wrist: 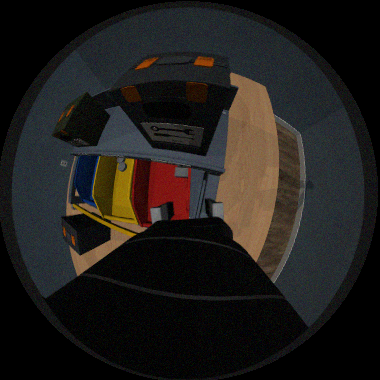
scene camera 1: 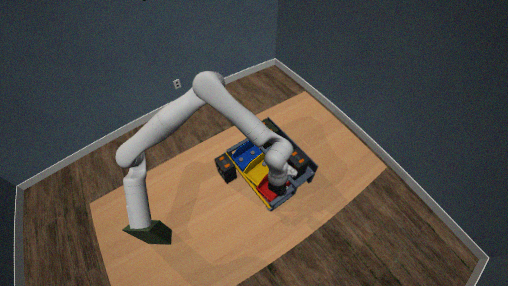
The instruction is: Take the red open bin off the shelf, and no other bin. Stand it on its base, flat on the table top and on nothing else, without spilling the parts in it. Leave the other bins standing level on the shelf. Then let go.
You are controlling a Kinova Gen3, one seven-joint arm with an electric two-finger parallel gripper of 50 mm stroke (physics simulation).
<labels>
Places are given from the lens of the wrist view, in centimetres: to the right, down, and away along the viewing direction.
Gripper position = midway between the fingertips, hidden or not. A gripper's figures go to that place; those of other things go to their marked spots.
gripper [wrist: 188,206]: 0, 2, 17
red bin [wrist: 153,183]: -8, -2, 25
blue bin [wrist: 85,170]: -30, -6, 22
The marked spots on the red bin and the blue bin are 23 cm apart.
</labels>
